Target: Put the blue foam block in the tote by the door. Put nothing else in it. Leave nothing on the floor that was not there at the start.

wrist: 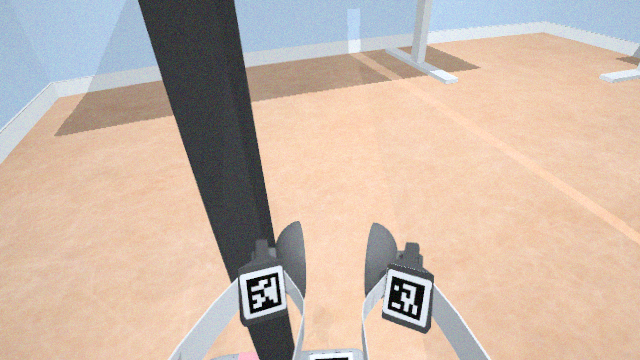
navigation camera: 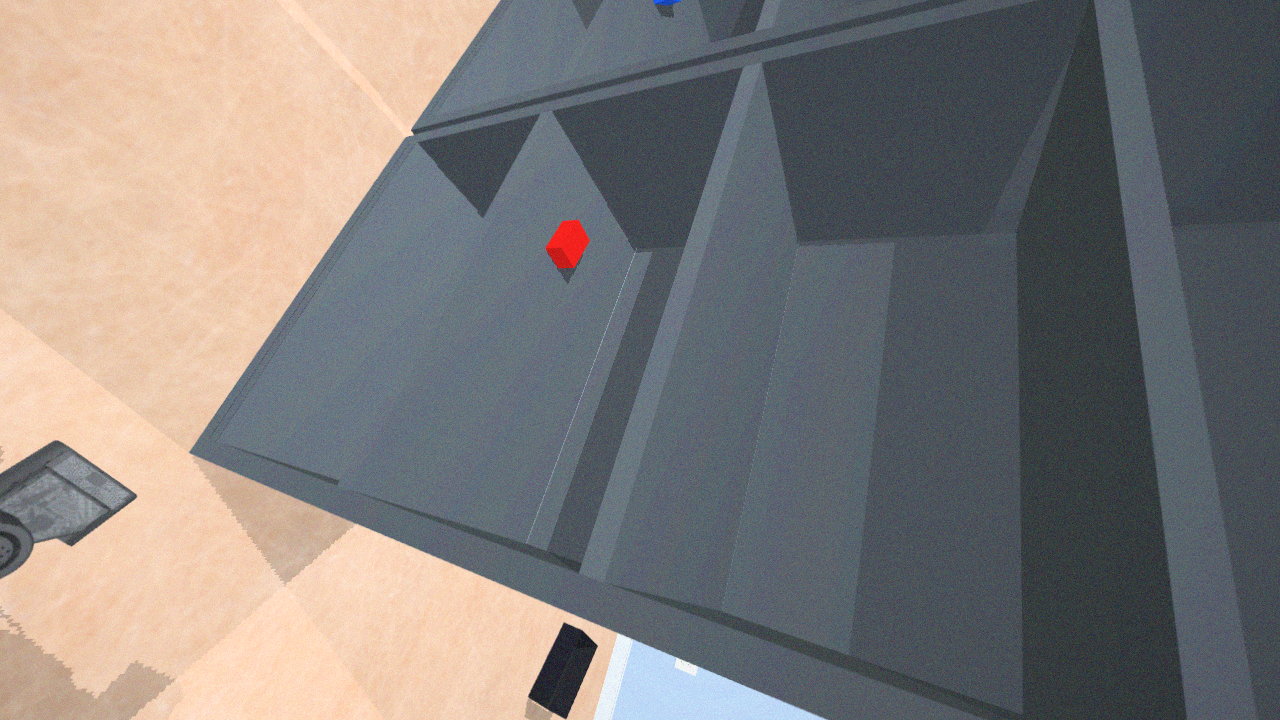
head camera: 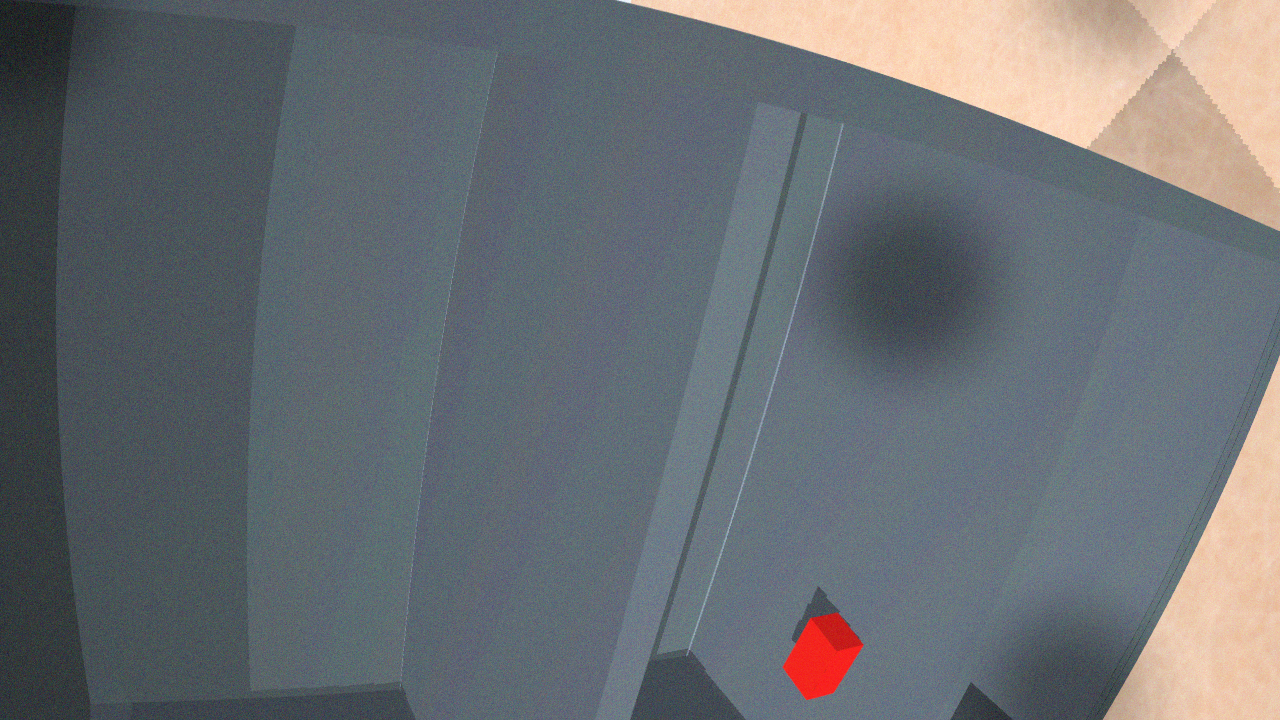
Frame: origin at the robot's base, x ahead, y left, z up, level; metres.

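Where they show: gripper, between the fingertips: (wrist: pixel 336 248).
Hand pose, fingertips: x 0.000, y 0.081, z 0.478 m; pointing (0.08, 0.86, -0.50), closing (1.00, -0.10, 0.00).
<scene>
Each offset is from my fingertips to the top centre of the thing. "pt": to the spot under its first point.
A small part of the blue foam block {pt dx +1.633, dy -0.231, dz +0.083 m} (navigation camera: pixel 666 1) shows at the top edge of the navigation view, in the dark grey shelf unit (navigation camera: pixel 429 534) (head camera: pixel 626 44), beyond the board that parts it from the red block's section. The block does not show in the head or wrist view. The tote and the door do not show in these views. My gripper (wrist: pixel 336 248) is open in the wrist view, with floor showing between its fingers and no block near them.
A red block {dx +0.819, dy -0.517, dz +0.101 m} (head camera: pixel 819 662) (navigation camera: pixel 567 243) sits in a nearer shelf section. A black box-shaped thing (navigation camera: pixel 562 671) is below the shelf in the navigation view. A dark post (wrist: pixel 205 125) stands left of the fingers. White legs {pt dx +0.652, dy +1.810, dz -0.261 m} (wrist: pixel 422 30) stand near the far wall.
</scene>
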